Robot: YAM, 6 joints.
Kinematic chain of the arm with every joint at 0, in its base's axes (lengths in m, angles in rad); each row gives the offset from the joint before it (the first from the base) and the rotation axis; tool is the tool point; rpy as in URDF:
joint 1: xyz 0 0 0.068 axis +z
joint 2: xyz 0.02 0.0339 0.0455 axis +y
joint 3: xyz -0.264 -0.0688 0 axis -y
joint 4: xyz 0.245 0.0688 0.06 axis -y
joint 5: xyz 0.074 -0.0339 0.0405 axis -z
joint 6: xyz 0.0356 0 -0.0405 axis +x
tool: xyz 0 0 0 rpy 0 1.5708 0
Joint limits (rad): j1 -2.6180..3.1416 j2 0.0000..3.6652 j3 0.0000..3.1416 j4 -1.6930..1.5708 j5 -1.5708..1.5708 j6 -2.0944..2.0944
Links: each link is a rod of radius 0.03 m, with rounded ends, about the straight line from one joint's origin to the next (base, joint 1, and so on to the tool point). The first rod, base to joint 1, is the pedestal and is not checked.
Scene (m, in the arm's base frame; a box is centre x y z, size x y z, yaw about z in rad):
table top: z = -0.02
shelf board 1: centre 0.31 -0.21 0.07 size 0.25 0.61 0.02 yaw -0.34
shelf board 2: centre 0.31 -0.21 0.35 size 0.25 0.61 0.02 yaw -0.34
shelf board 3: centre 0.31 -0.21 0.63 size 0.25 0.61 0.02 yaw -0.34
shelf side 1: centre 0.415 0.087 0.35 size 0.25 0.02 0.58 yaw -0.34
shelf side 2: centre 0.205 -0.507 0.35 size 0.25 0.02 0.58 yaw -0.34
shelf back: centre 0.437 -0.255 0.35 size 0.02 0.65 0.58 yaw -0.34
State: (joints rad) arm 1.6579 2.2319 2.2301 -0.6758 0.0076 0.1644
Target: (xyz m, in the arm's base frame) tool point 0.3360 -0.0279 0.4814
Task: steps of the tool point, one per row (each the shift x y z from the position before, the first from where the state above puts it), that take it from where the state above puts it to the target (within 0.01 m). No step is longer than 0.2 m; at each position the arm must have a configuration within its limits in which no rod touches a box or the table.
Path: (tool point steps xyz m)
1: 0.1269 -0.0658 0.0629
2: 0.0853 -0.1011 0.0494
3: 0.0353 -0.1149 0.0345
4: -0.0130 -0.1069 0.0189
5: -0.0507 -0.0804 0.0030
6: 0.1003 -0.0165 0.0107
7: 0.0962 -0.0530 -0.0107

